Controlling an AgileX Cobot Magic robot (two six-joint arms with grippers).
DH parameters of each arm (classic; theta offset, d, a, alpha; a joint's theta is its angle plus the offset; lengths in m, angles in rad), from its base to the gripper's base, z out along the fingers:
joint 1: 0 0.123 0 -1.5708
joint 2: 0.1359 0 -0.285 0
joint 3: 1.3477 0 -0.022 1.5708
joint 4: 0 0.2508 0 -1.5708
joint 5: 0 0 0.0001 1.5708
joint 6: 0 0.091 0 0
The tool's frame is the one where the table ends.
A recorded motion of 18 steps. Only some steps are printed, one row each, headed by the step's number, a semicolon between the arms.
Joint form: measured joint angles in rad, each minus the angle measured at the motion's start. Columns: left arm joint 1, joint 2, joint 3, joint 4, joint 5, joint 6; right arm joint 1, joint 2, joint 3, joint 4, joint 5, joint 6.
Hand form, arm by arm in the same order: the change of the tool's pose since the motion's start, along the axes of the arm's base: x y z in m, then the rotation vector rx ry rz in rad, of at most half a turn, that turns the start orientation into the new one. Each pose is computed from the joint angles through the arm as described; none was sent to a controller.
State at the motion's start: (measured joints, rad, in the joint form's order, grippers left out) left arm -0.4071 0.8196 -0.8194 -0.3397 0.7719 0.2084; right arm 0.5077 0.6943 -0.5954 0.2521 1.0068 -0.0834
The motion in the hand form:
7: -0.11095 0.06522 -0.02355 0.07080 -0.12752 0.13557; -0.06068 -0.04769 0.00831 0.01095 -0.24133 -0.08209
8: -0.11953 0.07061 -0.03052 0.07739 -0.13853 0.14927; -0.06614 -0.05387 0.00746 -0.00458 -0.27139 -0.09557
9: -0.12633 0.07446 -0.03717 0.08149 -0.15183 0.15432; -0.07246 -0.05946 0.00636 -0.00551 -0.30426 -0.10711
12: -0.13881 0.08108 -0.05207 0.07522 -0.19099 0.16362; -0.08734 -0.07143 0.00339 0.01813 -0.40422 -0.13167
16: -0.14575 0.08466 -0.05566 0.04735 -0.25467 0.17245; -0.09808 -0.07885 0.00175 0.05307 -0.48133 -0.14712
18: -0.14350 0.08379 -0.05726 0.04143 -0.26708 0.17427; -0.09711 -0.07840 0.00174 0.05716 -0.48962 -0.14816
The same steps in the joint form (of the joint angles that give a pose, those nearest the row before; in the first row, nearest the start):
7: 0.0000 -0.5536 0.1556 0.2738 0.2827 -0.1987; 0.0001 -0.4084 0.0306 -0.1677 0.1484 0.0995
8: 0.0001 -0.6085 0.1768 0.2941 0.3084 -0.2083; 0.0001 -0.4491 0.0320 -0.2012 0.1690 0.1054
9: -0.0001 -0.6564 0.1977 0.3049 0.3252 -0.2085; 0.0000 -0.4957 0.0351 -0.2229 0.1841 0.1099
12: 0.0000 -0.7609 0.2467 0.3191 0.3426 -0.2084; -0.0001 -0.6152 0.0451 -0.2611 0.1946 0.1139
16: 0.0000 -0.8256 0.2643 0.3256 0.3200 -0.2084; 0.0000 -0.7008 0.0483 -0.2760 0.1923 0.1160
18: 0.0000 -0.8276 0.2779 0.3265 0.2946 -0.2084; 0.0000 -0.7009 0.0521 -0.2770 0.1793 0.1160

